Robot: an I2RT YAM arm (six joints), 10 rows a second.
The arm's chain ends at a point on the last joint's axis. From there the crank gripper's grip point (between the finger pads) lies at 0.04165 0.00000 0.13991 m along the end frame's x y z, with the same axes.
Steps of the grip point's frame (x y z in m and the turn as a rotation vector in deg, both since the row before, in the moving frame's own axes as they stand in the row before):
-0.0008, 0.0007, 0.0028, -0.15, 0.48, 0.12
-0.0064, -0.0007, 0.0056, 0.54, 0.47, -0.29
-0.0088, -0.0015, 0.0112, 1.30, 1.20, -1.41
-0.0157, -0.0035, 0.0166, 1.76, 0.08, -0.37
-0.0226, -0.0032, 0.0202, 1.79, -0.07, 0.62
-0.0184, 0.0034, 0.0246, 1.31, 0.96, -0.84
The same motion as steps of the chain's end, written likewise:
-0.0020, 0.0002, 0.0032, -0.15, 0.48, 0.12
-0.0075, 0.0008, 0.0060, 0.54, 0.47, -0.29
-0.0117, 0.0027, 0.0122, 1.30, 1.20, -1.41
-0.0159, 0.0011, 0.0167, 1.76, 0.08, -0.37
-0.0225, 0.0007, 0.0202, 1.79, -0.07, 0.62
-0.0207, 0.0072, 0.0254, 1.31, 0.96, -0.84

